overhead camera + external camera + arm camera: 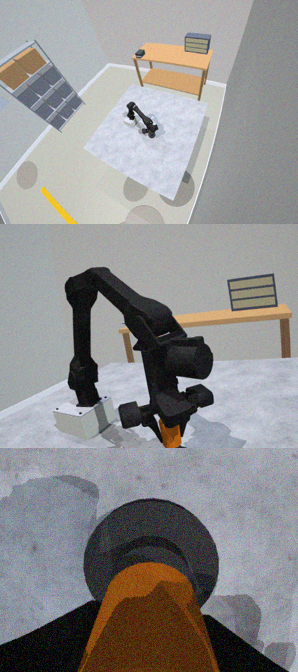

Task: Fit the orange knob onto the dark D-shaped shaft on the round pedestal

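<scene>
Right now the orange knob is 2 cm above my gripper tip. Round my gripper tip: round dark pedestal (4 cm below).
</scene>
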